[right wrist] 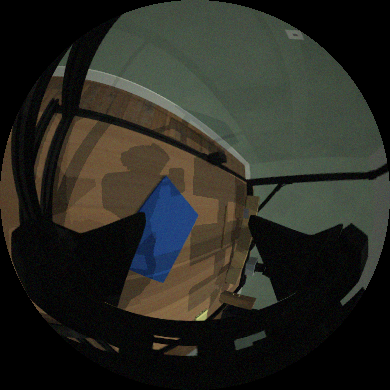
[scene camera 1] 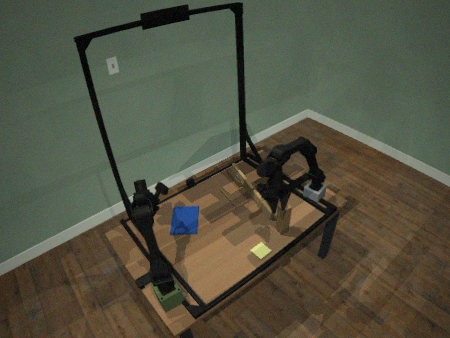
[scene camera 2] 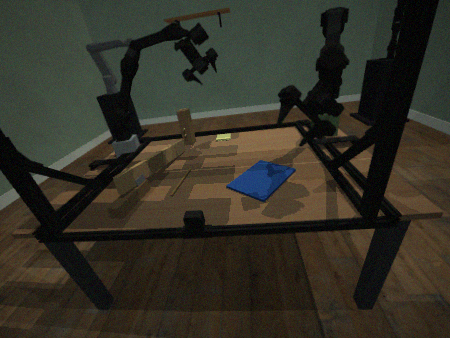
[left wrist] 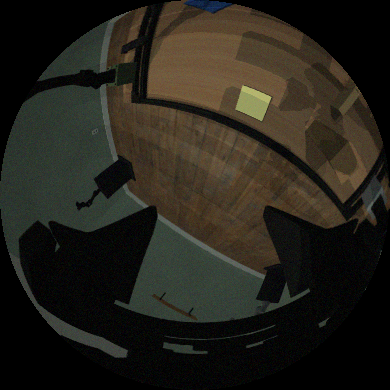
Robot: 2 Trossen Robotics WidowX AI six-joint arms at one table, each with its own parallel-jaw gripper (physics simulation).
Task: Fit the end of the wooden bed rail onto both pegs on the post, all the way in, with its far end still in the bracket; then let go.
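Places are measured from the left arm's base along level axes (x ahead, y left, z up), in metres.
Where they show: left gripper, fingertip midpoint: [right wrist: 261, 337] [scene camera 1: 278, 212] [scene camera 2: 209, 78] [left wrist: 212, 211]; right gripper, fingertip midpoint: [right wrist: 198, 219] [scene camera 1: 163, 199] [scene camera 2: 288, 136]; left arm's base, link origin: [right wrist: 255, 266] [scene camera 1: 315, 186] [scene camera 2: 124, 138]; right arm's base, link origin: [scene camera 1: 166, 287] [left wrist: 111, 75].
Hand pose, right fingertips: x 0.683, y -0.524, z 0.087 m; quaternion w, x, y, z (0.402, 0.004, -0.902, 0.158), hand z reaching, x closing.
Observation:
Things, the pixels of their centre, and the offset from my right fingertips. "spot": a spot on its surface instead.
- wooden rail, body centre: [scene camera 2: 157, 161] [right wrist: 243, 241] [scene camera 1: 251, 189] dx -0.452, dy +0.226, dz -0.111 m
- small grey bracket, surface spot: [scene camera 2: 140, 180] [right wrist: 245, 212] spot: dx -0.488, dy +0.094, dz -0.116 m
- upright wooden post, surface spot: [scene camera 1: 283, 225] spot: dx -0.325, dy +0.540, dz -0.098 m
- blue mat, body centre: [right wrist: 161, 233] [scene camera 2: 262, 177] [scene camera 1: 185, 219] dx -0.069, dy +0.063, dz -0.164 m
- yellow note, body centre: [left wrist: 252, 102] [right wrist: 200, 317] [scene camera 1: 260, 250] [scene camera 2: 223, 137] dx -0.165, dy +0.520, dz -0.163 m
- thin stick, body centre: [scene camera 2: 181, 181] [right wrist: 224, 226] dx -0.358, dy +0.128, dz -0.165 m
The wooden rail [scene camera 1: 243, 179] [scene camera 2: 164, 156] [right wrist: 239, 252] stands on its long edge, its far end by the small grey bracket [scene camera 2: 140, 180] [right wrist: 246, 213]. The upright wooden post [scene camera 1: 283, 225] [scene camera 2: 185, 122] [right wrist: 239, 300] stands by the rail's other end. Small pegs show on its face in scene camera 2 and the right wrist view, with a narrow gap between rail end and post. My left gripper [scene camera 2: 209, 78] [left wrist: 212, 211] is open and empty, high above the table near the post. My right gripper [scene camera 2: 291, 134] [right wrist: 198, 219] is open and empty at the other side, away from the rail.
A blue mat [scene camera 1: 184, 220] [scene camera 2: 261, 180] [right wrist: 167, 225] lies mid-table. A yellow note [scene camera 1: 260, 250] [scene camera 2: 223, 137] [left wrist: 254, 103] lies near the post. A thin stick [scene camera 2: 181, 183] lies beside the rail. A black frame [scene camera 1: 241, 90] [scene camera 2: 300, 228] borders the table and rises over it.

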